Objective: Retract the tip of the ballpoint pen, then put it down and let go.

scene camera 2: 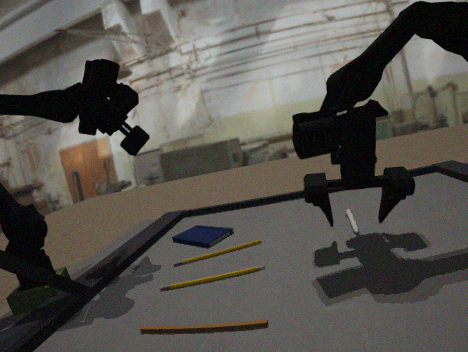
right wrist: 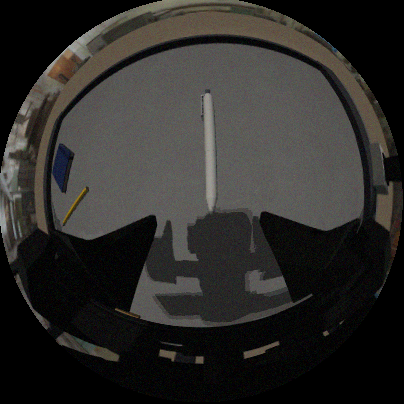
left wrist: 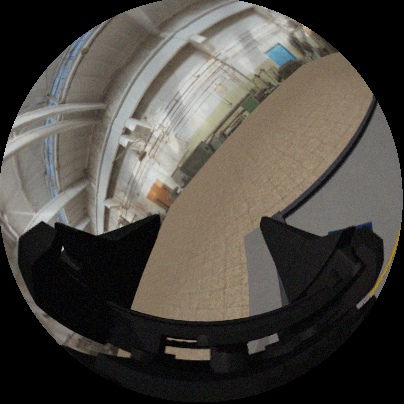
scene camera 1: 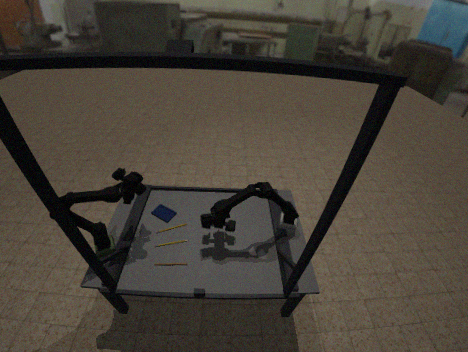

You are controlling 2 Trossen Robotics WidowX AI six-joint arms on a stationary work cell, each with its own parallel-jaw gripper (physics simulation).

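Places are measured from the left arm's base along level axes (x left, y back, z up), in millimetres.
Where they show: left gripper, fingertip midpoint: (scene camera 2: 124, 126) (left wrist: 211, 221); right gripper, fingertip midpoint: (scene camera 2: 356, 223) (right wrist: 208, 219) (scene camera 1: 217, 229); left arm's base, origin of the base link: (scene camera 1: 103, 244); right arm's base, origin of the base link: (scene camera 1: 288, 219).
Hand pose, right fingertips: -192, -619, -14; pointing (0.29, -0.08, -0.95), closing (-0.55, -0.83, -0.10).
Observation:
Each offset is from my right fingertips to the top centre of the thing, as dx, dy, dz. Level surfaces: height alone.
A white ballpoint pen @[+62, -42, -14] (scene camera 2: 351, 221) (right wrist: 210, 150) lies flat on the grey table. In the right wrist view its clip and a short dark button show at the far end. Its pointed end lies nearest the gripper, at the edge of the arm's shadow, and whether a writing tip sticks out is too small to tell. My right gripper (scene camera 1: 218, 228) (scene camera 2: 356, 223) (right wrist: 208, 219) is open and empty above the table, fingers pointing down, apart from the pen. My left gripper (left wrist: 211, 221) is open and empty, raised beyond the left edge of the table top.
A blue notebook @[+289, +238, -14] (scene camera 1: 164, 213) (scene camera 2: 202, 235) (right wrist: 62, 167) lies at the back left. Two yellow pencils @[+153, +235, -19] (scene camera 2: 220, 253) @[+52, +273, -17] (scene camera 2: 215, 278) and an orange-brown stick @[-69, +324, -19] (scene camera 2: 205, 327) lie in front of it. The table @[dz -26] (scene camera 1: 225, 280) has dark raised edges, with dark frame posts around it.

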